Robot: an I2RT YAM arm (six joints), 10 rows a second.
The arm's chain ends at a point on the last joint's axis. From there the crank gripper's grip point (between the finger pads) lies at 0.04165 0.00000 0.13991 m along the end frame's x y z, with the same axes.
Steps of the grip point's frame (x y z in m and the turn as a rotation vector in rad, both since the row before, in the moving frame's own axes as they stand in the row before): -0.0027, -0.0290, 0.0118, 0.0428, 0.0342, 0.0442; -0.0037, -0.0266, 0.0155, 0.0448, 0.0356, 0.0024; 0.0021, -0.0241, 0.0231, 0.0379, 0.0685, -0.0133; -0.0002, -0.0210, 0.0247, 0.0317, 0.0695, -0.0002; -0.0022, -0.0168, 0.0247, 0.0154, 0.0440, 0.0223; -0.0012, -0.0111, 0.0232, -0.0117, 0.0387, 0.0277; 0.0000, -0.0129, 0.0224, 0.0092, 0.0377, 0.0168; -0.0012, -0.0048, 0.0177, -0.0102, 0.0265, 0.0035; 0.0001, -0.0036, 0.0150, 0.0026, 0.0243, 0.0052
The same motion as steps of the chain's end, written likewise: -0.0075, -0.0250, 0.0134, 0.0428, 0.0342, 0.0442; -0.0087, -0.0205, 0.0172, 0.0448, 0.0356, 0.0024; -0.0073, -0.0182, 0.0264, 0.0379, 0.0685, -0.0133; -0.0098, -0.0166, 0.0280, 0.0317, 0.0695, -0.0002; -0.0083, -0.0157, 0.0267, 0.0154, 0.0440, 0.0223; -0.0065, -0.0140, 0.0249, -0.0117, 0.0387, 0.0277; -0.0052, -0.0124, 0.0241, 0.0092, 0.0377, 0.0168; -0.0049, -0.0064, 0.0189, -0.0102, 0.0265, 0.0035; -0.0033, -0.0035, 0.0161, 0.0026, 0.0243, 0.0052
